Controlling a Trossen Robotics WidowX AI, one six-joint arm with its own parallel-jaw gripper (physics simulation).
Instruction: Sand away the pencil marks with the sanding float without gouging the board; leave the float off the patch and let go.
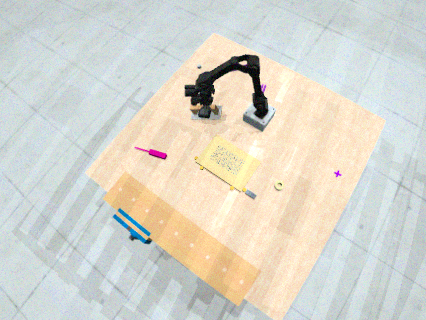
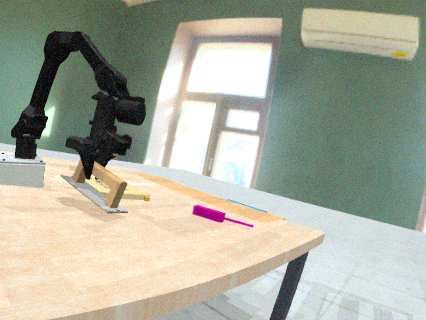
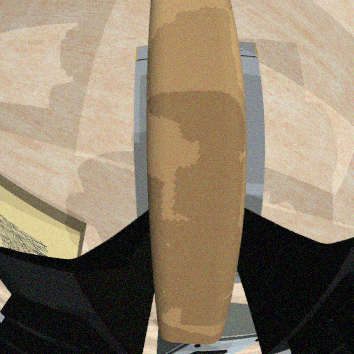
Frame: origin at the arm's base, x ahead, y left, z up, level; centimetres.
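Where they show: gripper, fingertip midpoint: (image 1: 208,110) (image 2: 92,179) (image 3: 193,210); arm's base, link origin: (image 1: 260,113) (image 2: 24,157).
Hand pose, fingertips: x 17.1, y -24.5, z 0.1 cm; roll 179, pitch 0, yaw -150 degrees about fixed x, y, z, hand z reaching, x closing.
Observation:
Things, the pixels of their top centre, and the offset from my fingertips. "pt": a spot on its surface instead.
- sanding float, top centre: (image 3: 223,254) (image 2: 101,160) (image 1: 203,104) dx +0.9, dy -2.0, dz +5.5 cm
- wooden bar handle, surface spot: (image 3: 197,140) (image 2: 107,170) pt dx +2.3, dy -3.6, dz +3.4 cm
- yellow board, top centre: (image 3: 22,265) (image 2: 108,183) (image 1: 228,161) dx +15.6, dy +26.9, dz -5.8 cm
- magenta screwdriver, top centre: (image 2: 224,213) (image 1: 149,151) dx +38.6, dy -11.6, dz -4.8 cm
- yellow ring, top centre: (image 1: 279,184) dx +9.2, dy +56.3, dz -5.1 cm
- small grey block, top centre: (image 1: 250,193) dx +22.2, dy +47.3, dz -6.2 cm
- blue vise, surface spot: (image 1: 132,226) pt dx +74.8, dy +10.0, dz -7.8 cm
The sanding float (image 1: 216,116) (image 2: 100,190) (image 3: 254,123) has a grey base plate and a wooden bar handle (image 2: 105,177) (image 3: 197,140). My gripper (image 1: 205,111) (image 2: 86,168) (image 3: 193,210) is shut on the handle. It holds the float tilted, a little above the table, on the far side of the yellow board (image 1: 250,166) (image 2: 133,192) (image 3: 38,228). The grey pencil marks (image 1: 227,160) (image 3: 21,237) cover the middle of the board. The float is clear of the patch.
A magenta screwdriver (image 1: 156,153) (image 2: 209,213) lies left of the board. A yellow ring (image 1: 279,185) and a small grey block (image 1: 250,193) lie near the board's right corner. The arm's base (image 1: 259,118) stands behind. An orange strip with holes (image 1: 180,236) and a blue vise (image 1: 132,226) sit at the near edge.

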